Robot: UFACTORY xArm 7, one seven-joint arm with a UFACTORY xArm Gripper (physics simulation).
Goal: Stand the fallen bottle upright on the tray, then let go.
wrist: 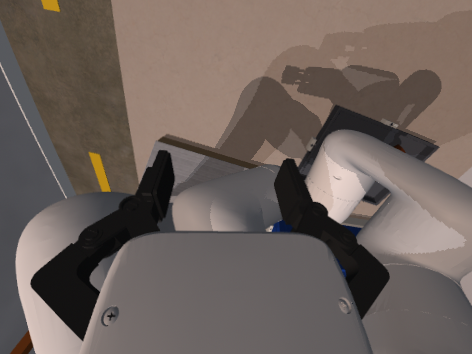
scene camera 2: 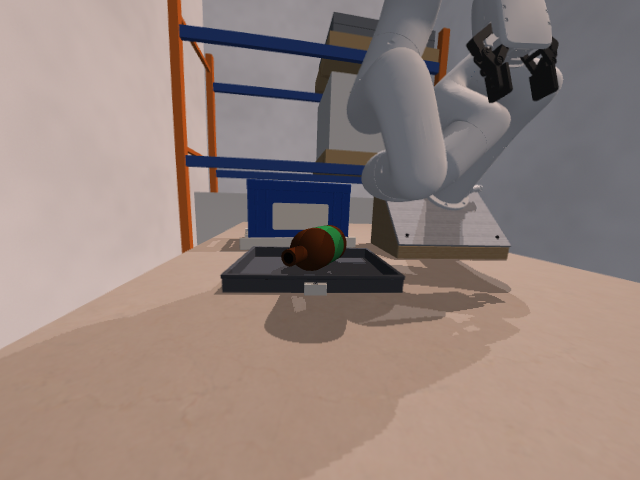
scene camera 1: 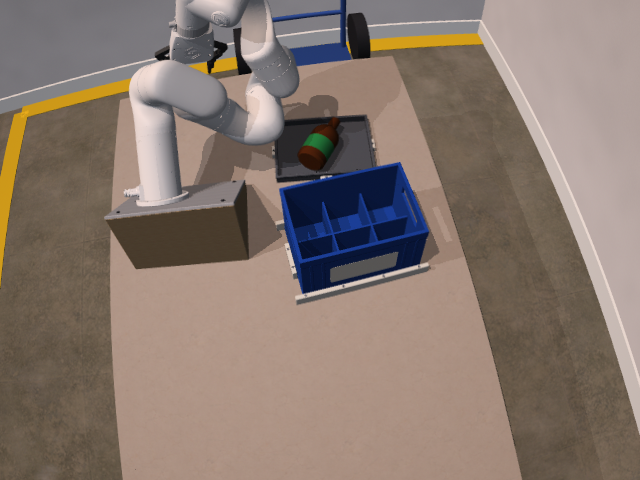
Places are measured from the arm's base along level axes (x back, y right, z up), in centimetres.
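Where they show: gripper, fingertip midpoint: [wrist: 227, 168] [scene camera 2: 523, 96]; arm's base, link origin: [scene camera 2: 444, 194] [scene camera 1: 162, 200].
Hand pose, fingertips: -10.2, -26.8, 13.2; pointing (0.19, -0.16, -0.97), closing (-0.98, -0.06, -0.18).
Observation:
Things, the pixels of their top centre, and the offset from my fingertips, as dx, dy, dz.
- brown bottle with a green band, top centre: [scene camera 2: 313, 228] [scene camera 1: 322, 131] -29.9, +8.9, -21.2
- dark tray, top centre: [scene camera 2: 312, 257] [scene camera 1: 323, 144] [wrist: 361, 164] -30.0, +8.8, -26.5
- blue crate with compartments, top centre: [scene camera 1: 353, 209] [scene camera 2: 296, 184] -30.5, +39.1, -11.6
A brown bottle with a green band [scene camera 1: 318, 144] [scene camera 2: 315, 249] lies on its side in the dark tray [scene camera 1: 276, 165] [scene camera 2: 258, 284] [wrist: 355, 125]. In scene camera 1 its neck points to the far right, over the tray's far side. In the wrist view the arm hides most of the bottle, and a small brown piece of it [wrist: 400, 148] shows. My gripper [scene camera 2: 521, 95] [wrist: 227, 168] is open and empty. It hangs high above the table, well apart from the bottle and off to the robot base's side of the tray. In scene camera 1 the arm partly hides it.
A blue crate with compartments [scene camera 1: 312, 273] [scene camera 2: 258, 206] stands beside the tray, with white rails [scene camera 1: 361, 284] around it. The arm's base block [scene camera 1: 186, 237] [scene camera 2: 385, 227] stands left of the crate in scene camera 1. The arm's bent links hang near the tray's left side there.

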